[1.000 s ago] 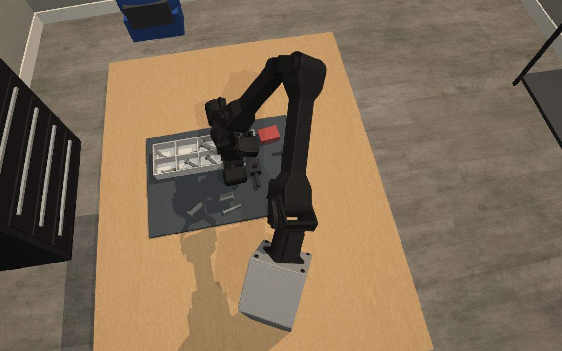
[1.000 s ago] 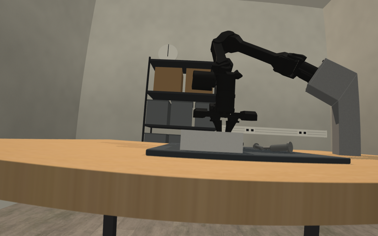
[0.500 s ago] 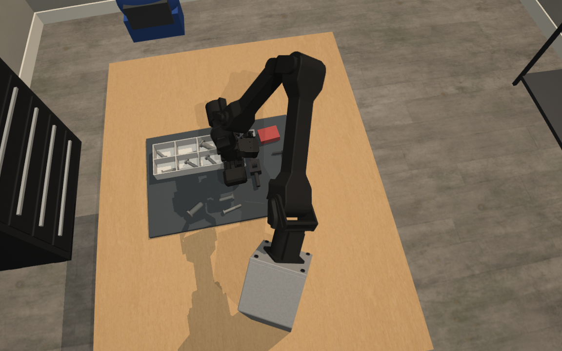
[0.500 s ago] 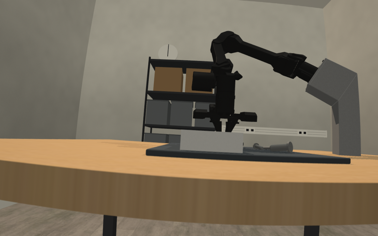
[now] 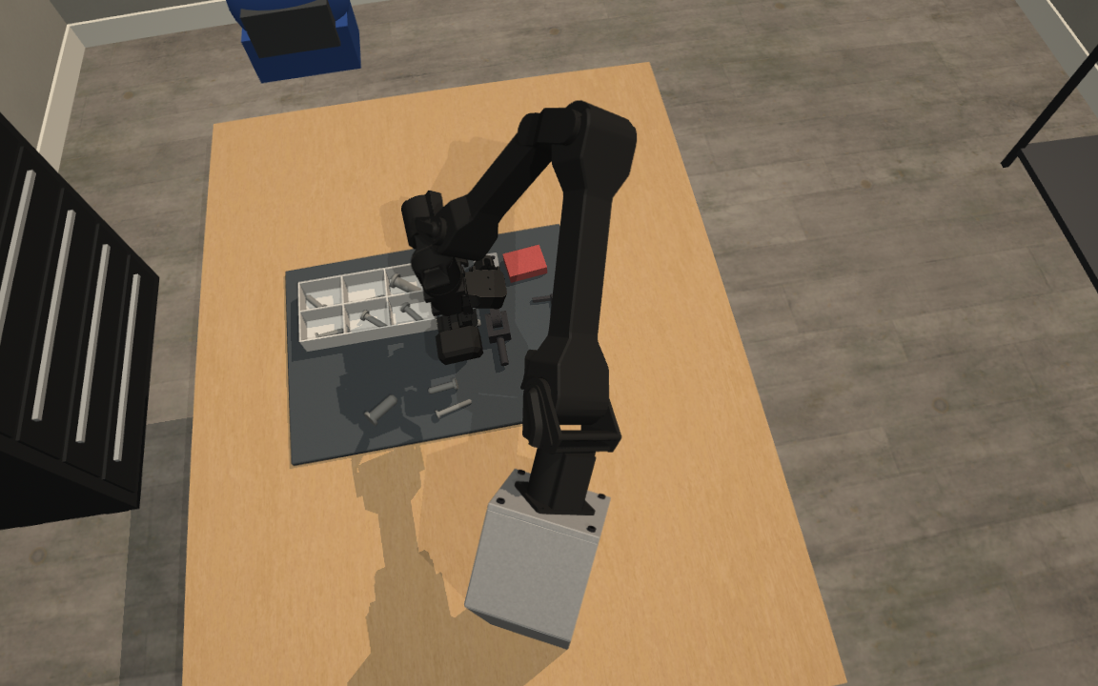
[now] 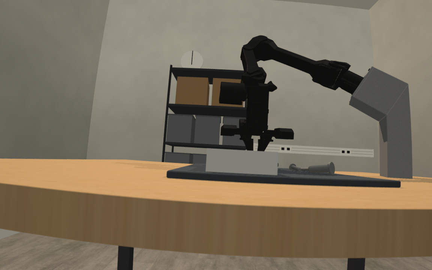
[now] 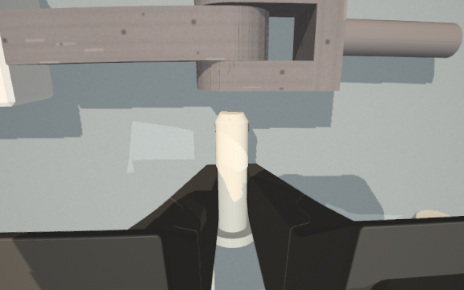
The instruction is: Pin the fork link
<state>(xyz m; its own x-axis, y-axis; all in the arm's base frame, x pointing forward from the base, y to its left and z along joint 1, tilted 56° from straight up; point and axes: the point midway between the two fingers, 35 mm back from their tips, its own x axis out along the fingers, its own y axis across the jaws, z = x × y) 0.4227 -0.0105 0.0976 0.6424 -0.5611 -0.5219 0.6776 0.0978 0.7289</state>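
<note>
My hand is 1 cm past the grey eye plate, 5 cm to the left of it and 3 cm above it. Round my hand: long thin pin: 11 cm behind, 8 cm to the left, 4 cm below; then dark mat: 2 cm ahead, 4 cm to the left, 5 cm below; then mount block: 6 cm ahead, 9 cm to the right, 3 cm below.
</note>
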